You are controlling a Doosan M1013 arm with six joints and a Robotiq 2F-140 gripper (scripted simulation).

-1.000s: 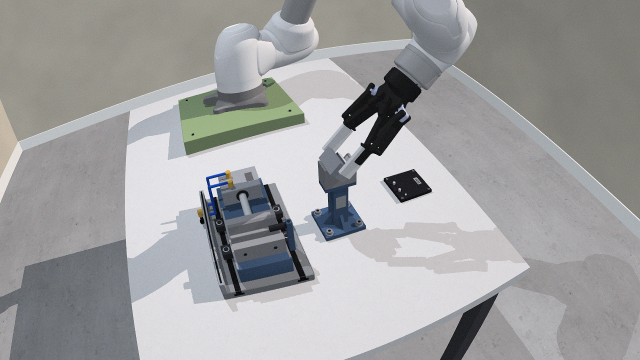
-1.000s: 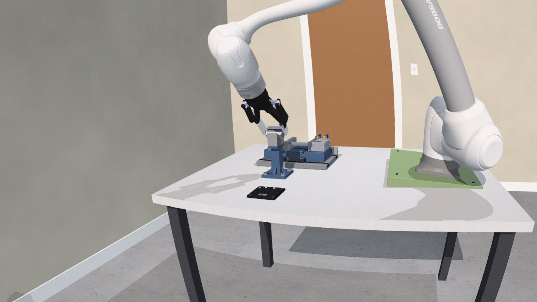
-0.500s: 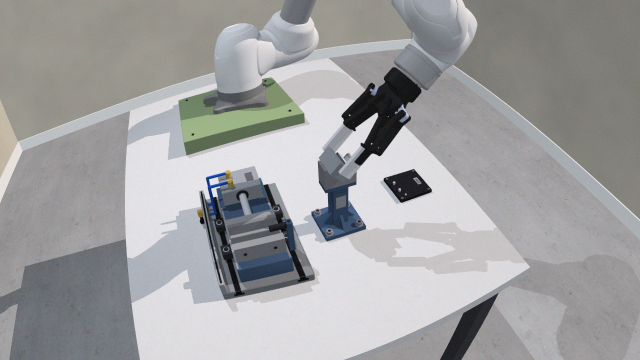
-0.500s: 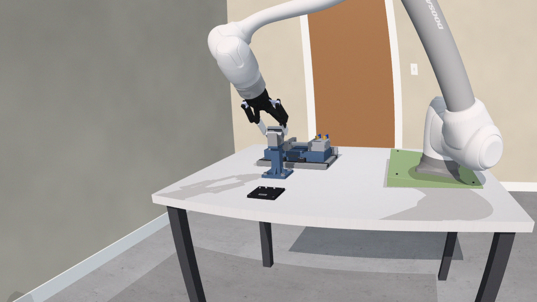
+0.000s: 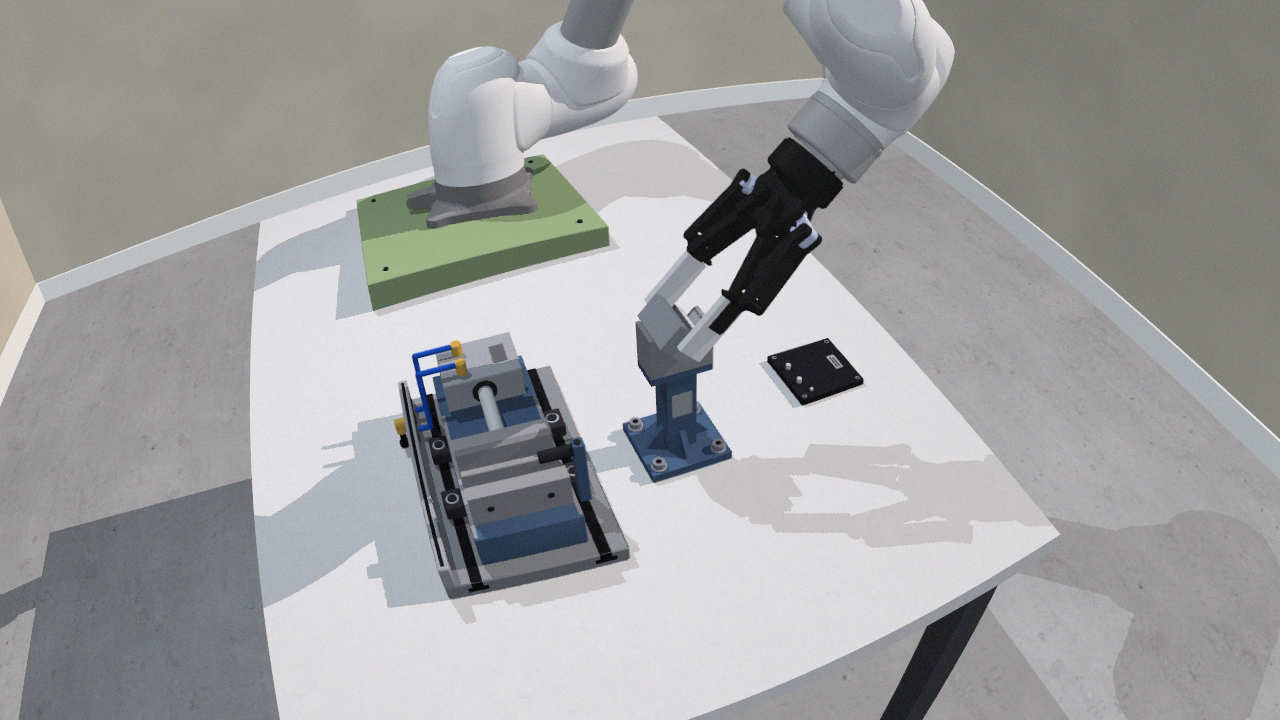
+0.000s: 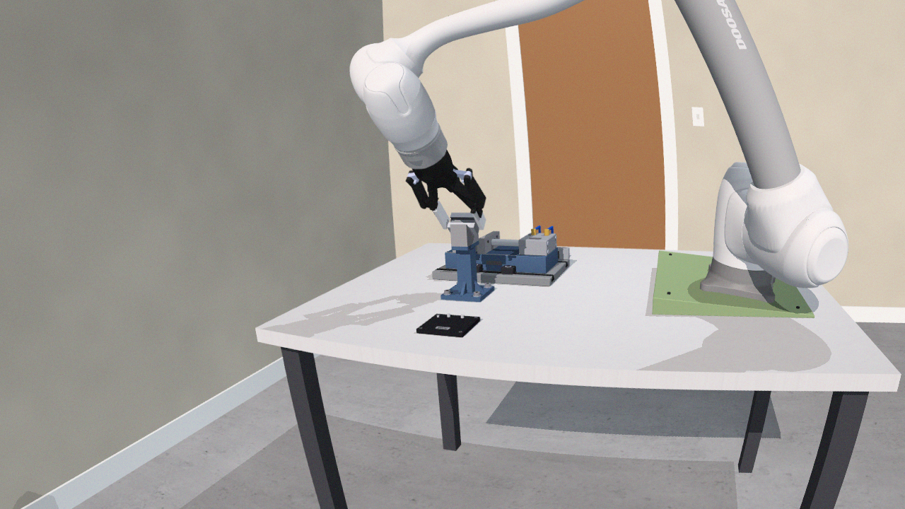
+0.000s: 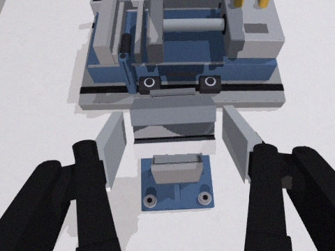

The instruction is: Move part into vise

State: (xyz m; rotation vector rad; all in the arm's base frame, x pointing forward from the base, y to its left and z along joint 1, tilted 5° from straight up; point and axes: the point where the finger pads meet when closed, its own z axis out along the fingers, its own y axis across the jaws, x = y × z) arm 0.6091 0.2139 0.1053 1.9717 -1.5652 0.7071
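Right now my hand is 10 mm to the left of the part and 10 mm above it. Also, from my hand: blue work stop post (120 mm to the right, 120 mm below, 80 mm ahead); blue v-block stand (120 mm below, 20 mm to the right); work stop (150 mm to the right, 80 mm below, 80 mm ahead).
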